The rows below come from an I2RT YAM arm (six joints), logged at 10 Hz.
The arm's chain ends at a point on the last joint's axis. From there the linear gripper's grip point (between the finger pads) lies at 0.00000 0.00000 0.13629 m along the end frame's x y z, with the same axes.
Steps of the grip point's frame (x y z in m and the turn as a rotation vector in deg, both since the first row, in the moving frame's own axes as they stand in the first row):
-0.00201, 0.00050, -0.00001, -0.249, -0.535, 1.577
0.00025, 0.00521, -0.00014, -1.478, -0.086, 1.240
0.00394, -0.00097, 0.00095, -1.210, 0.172, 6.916
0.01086, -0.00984, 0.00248, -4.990, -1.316, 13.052
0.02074, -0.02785, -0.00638, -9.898, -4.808, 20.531
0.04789, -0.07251, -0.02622, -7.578, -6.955, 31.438
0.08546, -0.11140, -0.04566, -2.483, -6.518, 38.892
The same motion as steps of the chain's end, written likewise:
-0.00073, -0.00007, 0.00000, -0.249, -0.535, 1.577
0.00049, 0.00170, -0.00009, -1.478, -0.086, 1.240
0.00371, -0.00387, 0.00098, -1.210, 0.172, 6.916
0.01530, -0.02124, 0.00303, -4.990, -1.316, 13.052
0.03602, -0.04873, -0.00390, -9.898, -4.808, 20.531
0.06834, -0.08514, -0.02408, -7.578, -6.955, 31.438
0.10169, -0.11179, -0.04469, -2.483, -6.518, 38.892

